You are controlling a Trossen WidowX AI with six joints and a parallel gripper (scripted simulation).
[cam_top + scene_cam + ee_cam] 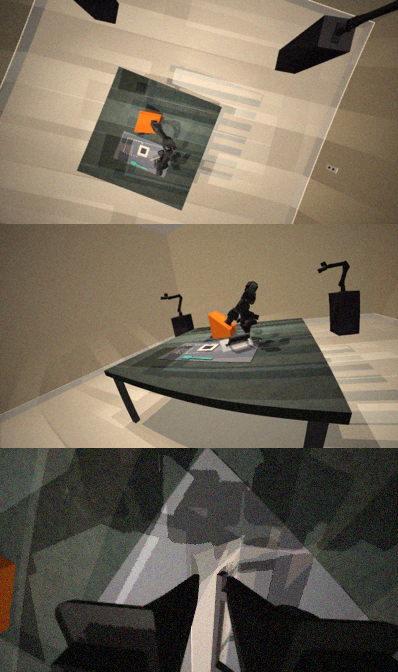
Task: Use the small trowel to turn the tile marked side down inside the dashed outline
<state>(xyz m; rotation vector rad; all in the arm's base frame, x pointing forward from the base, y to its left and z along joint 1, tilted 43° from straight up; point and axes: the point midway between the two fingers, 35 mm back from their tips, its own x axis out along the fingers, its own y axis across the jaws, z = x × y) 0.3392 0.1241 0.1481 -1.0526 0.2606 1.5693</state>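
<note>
The grey trowel is 6 cm ahead of my gripper tip, 4 cm to the right of it and 1 cm below it. Round my gripper tip: grey mat 5 cm ahead, 26 cm to the right, 8 cm below; then tile 2 cm ahead, 27 cm to the right, 6 cm below; then teal trowel 19 cm ahead, 31 cm to the right, 6 cm below.
</note>
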